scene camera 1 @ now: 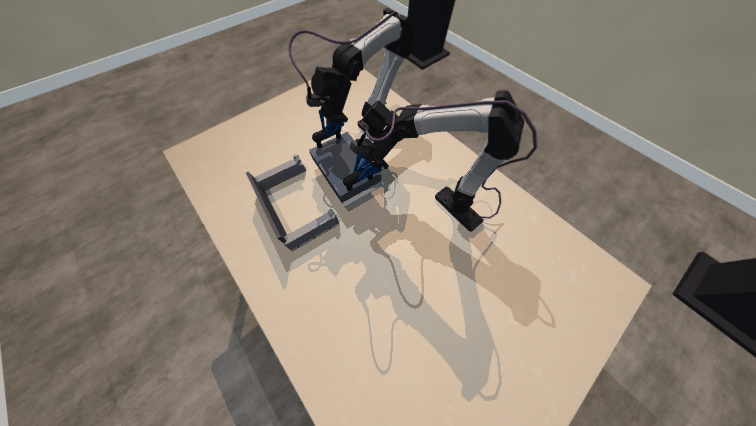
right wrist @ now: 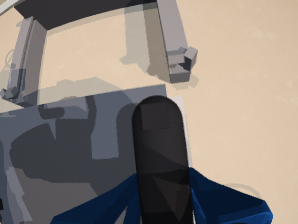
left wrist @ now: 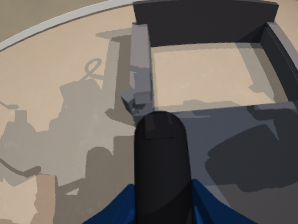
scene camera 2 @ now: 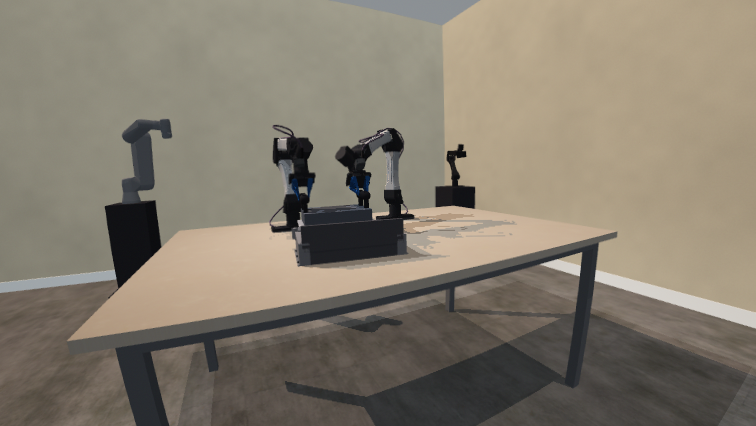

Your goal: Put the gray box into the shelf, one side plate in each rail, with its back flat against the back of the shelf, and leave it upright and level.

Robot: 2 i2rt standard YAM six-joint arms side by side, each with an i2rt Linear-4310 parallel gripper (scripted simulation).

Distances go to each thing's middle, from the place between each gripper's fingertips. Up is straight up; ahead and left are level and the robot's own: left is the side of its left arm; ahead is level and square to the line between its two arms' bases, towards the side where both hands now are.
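Scene:
Gray box (scene camera 1: 334, 158): 12 cm to the left of my right hand (scene camera 1: 326, 134), 1 cm ahead of it, 5 cm below it. Also from my right hand: back plate (scene camera 2: 320, 237), 8 cm to the left, 34 cm ahead, 9 cm below.
Gray box, from my left hand: 1 cm behind, 12 cm to the right, 6 cm below. Back plate, from my left hand: 15 cm to the right, 31 cm ahead, 9 cm below.

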